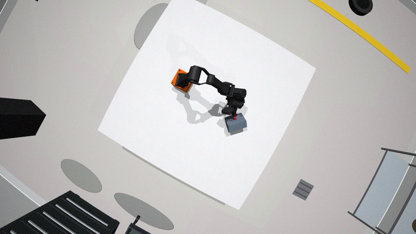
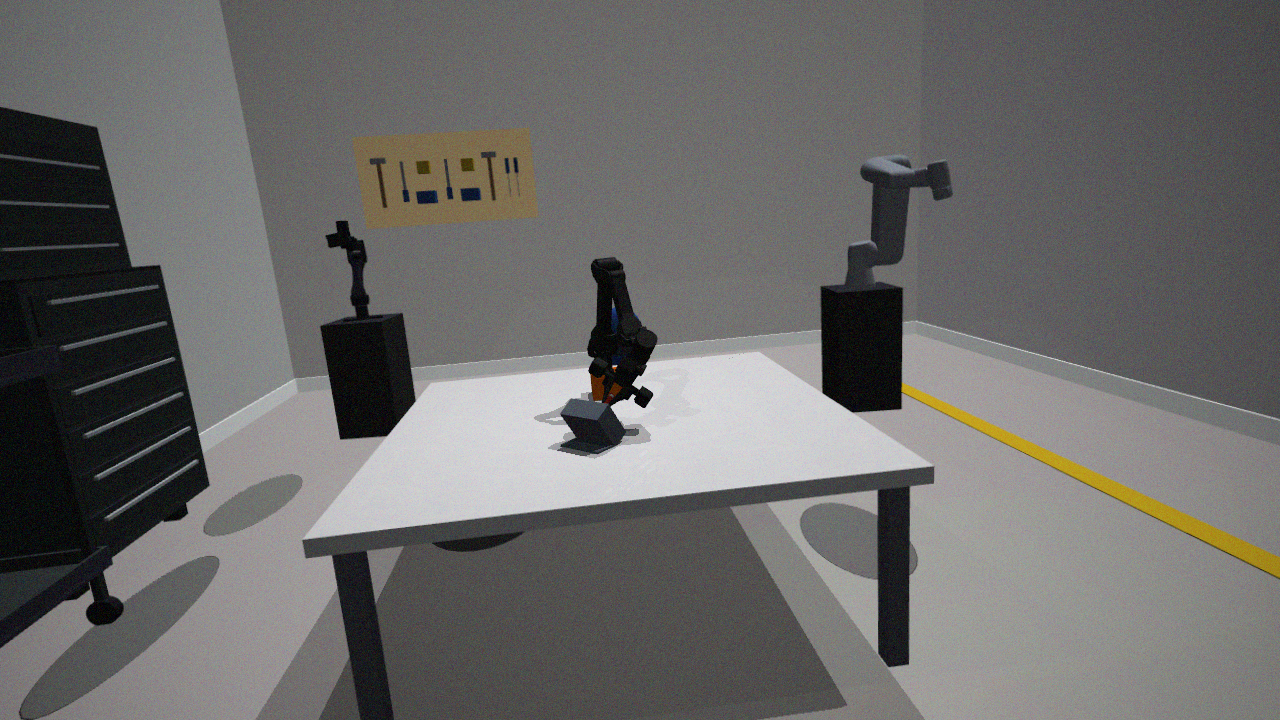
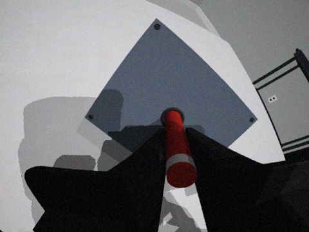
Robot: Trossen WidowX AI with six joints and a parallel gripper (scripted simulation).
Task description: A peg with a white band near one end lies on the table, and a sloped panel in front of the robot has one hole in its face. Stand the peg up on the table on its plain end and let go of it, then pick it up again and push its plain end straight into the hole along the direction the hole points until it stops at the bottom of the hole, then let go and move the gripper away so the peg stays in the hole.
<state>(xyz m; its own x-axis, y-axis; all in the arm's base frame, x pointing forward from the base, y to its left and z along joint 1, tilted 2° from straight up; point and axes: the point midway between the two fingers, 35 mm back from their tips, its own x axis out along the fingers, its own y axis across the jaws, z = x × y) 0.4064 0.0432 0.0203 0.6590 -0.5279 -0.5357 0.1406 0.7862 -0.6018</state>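
Now: gripper tip 4 cm short of the panel, 3 cm to the left of it and 3 cm above it. Also, from my gripper tip: red peg (1 cm behind, 1 cm to the left, 1 cm above).
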